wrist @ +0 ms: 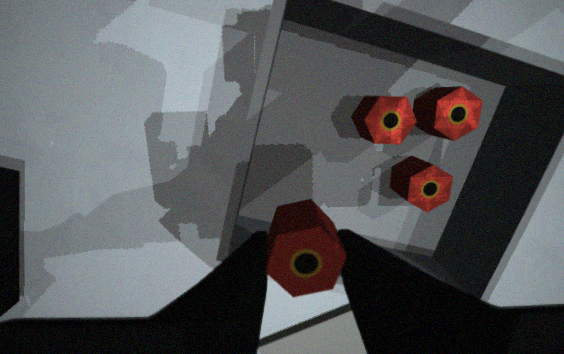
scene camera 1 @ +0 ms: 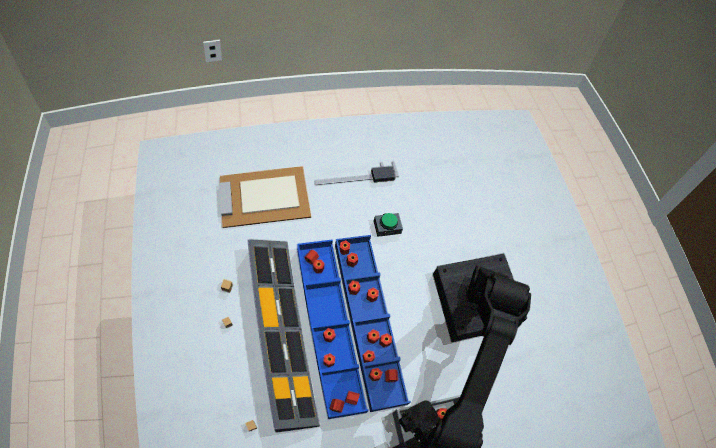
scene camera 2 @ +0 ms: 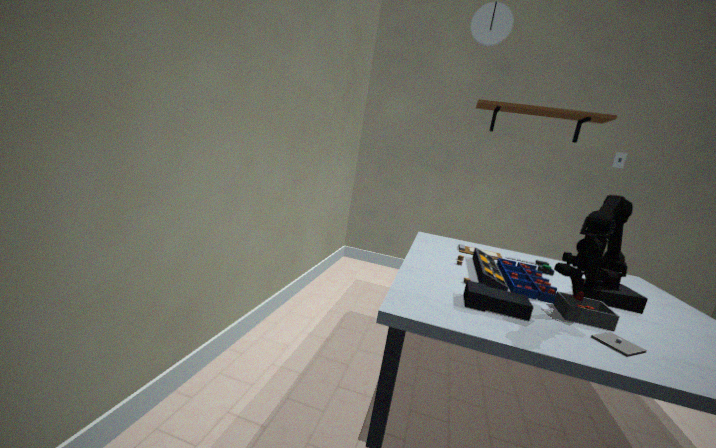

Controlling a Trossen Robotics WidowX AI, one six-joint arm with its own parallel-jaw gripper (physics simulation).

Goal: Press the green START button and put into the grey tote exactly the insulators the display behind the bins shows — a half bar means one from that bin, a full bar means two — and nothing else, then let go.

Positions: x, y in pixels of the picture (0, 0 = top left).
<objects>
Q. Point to a grey tool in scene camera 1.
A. At 388, 173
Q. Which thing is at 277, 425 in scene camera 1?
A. A display panel.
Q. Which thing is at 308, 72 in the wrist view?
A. A grey tote.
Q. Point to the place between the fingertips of my gripper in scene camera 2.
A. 578, 295
</objects>
